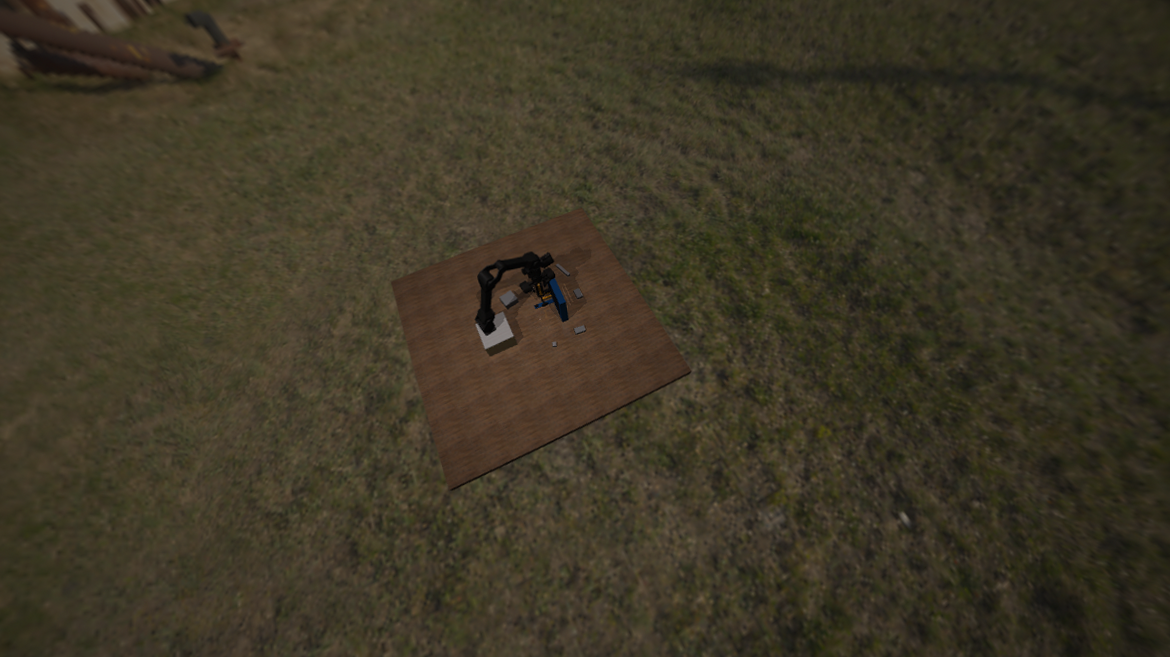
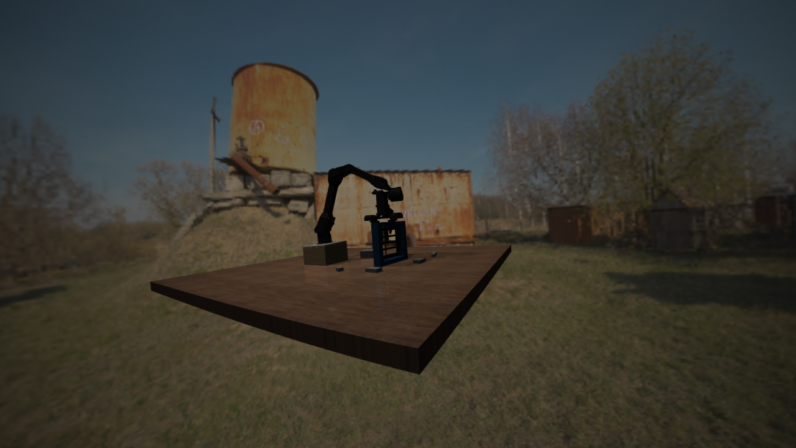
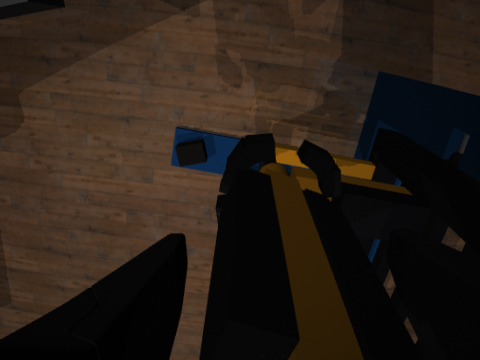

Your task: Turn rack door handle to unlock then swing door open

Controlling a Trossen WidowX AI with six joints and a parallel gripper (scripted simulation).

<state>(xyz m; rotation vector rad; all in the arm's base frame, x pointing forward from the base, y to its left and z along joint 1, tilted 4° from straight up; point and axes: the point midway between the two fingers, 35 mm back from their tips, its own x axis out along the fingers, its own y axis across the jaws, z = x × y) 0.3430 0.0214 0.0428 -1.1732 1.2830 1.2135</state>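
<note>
Right now the door handle is 1 cm to the right of my gripper tip and 2 cm below it.
</note>
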